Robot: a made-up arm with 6 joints.
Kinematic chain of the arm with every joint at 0, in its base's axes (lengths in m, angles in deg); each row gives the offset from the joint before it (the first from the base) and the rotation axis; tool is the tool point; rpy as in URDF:
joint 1: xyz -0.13 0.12 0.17 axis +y
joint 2: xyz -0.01 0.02 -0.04 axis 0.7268 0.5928 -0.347
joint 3: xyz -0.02 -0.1 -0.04 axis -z
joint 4: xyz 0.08 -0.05 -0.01 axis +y
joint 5: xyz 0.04 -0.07 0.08 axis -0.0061 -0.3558 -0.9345
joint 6: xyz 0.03 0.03 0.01 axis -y
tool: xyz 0.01 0.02 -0.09 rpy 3.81 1.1 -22
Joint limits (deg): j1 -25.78..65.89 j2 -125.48..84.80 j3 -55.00..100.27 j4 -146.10..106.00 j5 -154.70..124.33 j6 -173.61..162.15
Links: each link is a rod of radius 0.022 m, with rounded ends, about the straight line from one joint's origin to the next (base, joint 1, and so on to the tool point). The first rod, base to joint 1, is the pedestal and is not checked.
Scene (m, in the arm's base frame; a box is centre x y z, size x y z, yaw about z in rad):
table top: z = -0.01
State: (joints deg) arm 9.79 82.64 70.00 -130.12 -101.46 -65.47
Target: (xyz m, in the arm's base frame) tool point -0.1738 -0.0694 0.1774
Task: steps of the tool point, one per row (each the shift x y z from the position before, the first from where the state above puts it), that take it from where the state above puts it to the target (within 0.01 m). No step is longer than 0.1 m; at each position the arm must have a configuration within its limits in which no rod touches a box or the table.
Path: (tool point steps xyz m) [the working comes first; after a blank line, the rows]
Joints at the target: 50.68 -25.98 69.10 -125.45 -44.48 -8.71
Straight joint move there: clear.

1: -0.0090 -0.0305 -0.0298
2: 0.0030 -0.0413 -0.0236
3: 0.0169 -0.0466 -0.0148
4: 0.0310 -0.0452 -0.0055
5: 0.0434 -0.0375 0.0034
6: 0.0519 -0.0245 0.0107
7: 0.0549 -0.0083 0.0156
8: 0.0517 0.0079 0.0186

